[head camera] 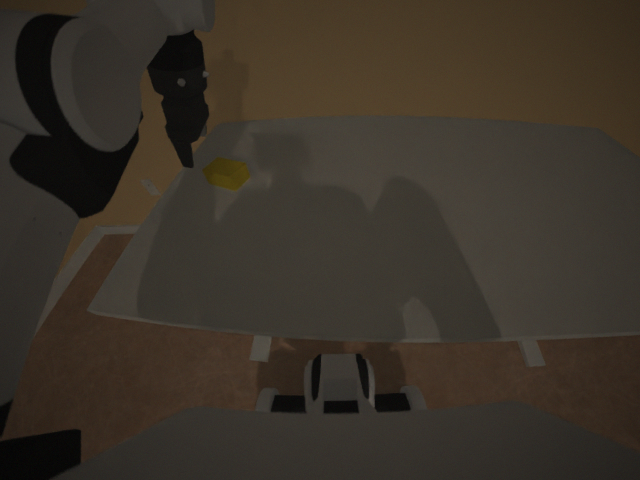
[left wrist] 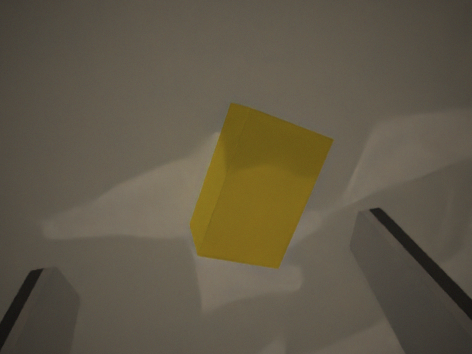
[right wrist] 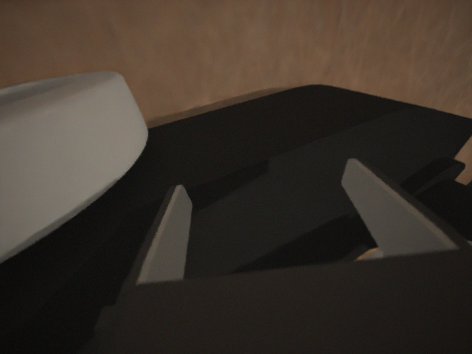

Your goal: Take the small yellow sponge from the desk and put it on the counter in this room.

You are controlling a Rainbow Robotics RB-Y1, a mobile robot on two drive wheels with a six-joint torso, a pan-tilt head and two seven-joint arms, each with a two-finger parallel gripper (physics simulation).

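Observation:
The yellow sponge lies on the grey-white desk near its left edge in the head camera. My left gripper points down, just left of the sponge in the head camera. In the left wrist view its two fingers are wide apart, and the sponge lies ahead of them, between their lines and apart from both. My left gripper is open and empty. My right gripper is open and empty in the right wrist view, over the dark base of the robot. The counter does not show in these views.
An orange-brown wall stands behind the desk. A reddish-brown floor lies in front of it. The desk's front edge runs close before my wheeled base. A light rounded body part is at the left of the right wrist view.

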